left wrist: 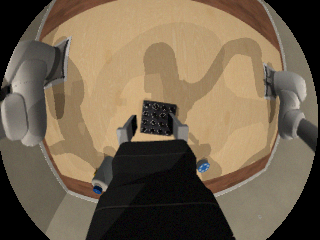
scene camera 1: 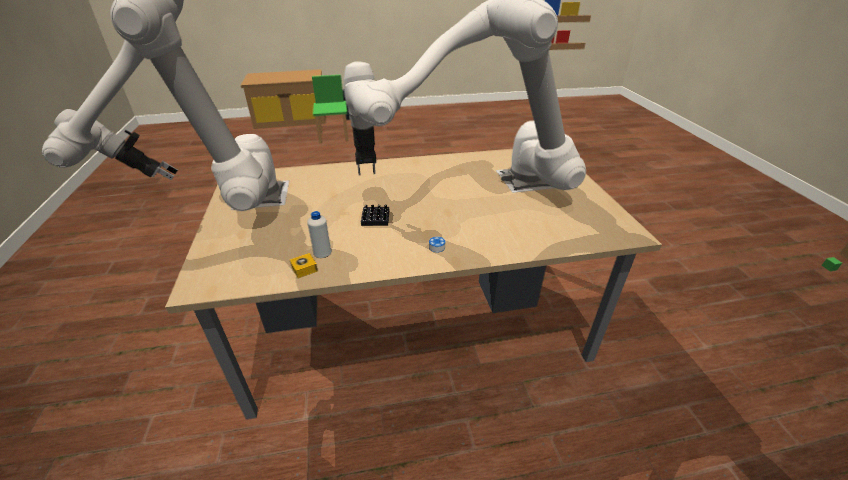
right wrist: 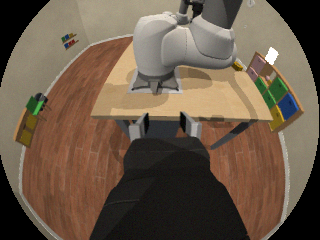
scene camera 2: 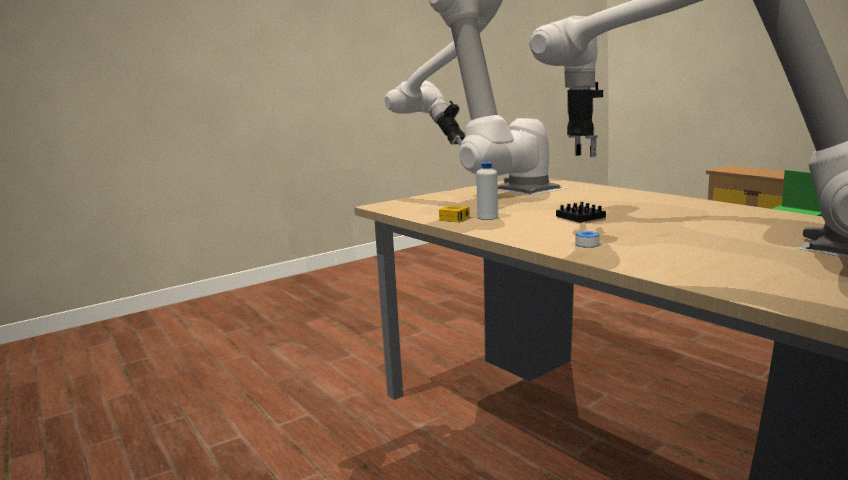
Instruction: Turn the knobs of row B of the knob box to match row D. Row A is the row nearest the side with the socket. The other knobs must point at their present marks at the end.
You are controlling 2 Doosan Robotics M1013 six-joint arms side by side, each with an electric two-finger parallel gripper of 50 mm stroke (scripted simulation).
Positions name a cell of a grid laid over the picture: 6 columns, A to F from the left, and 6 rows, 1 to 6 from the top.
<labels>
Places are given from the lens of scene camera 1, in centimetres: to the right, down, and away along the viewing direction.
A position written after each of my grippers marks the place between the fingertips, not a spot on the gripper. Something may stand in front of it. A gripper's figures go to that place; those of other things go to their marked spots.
my right gripper (scene camera 1: B3): -102, -27, 167
white bottle (scene camera 1: C3): -36, -5, 138
</labels>
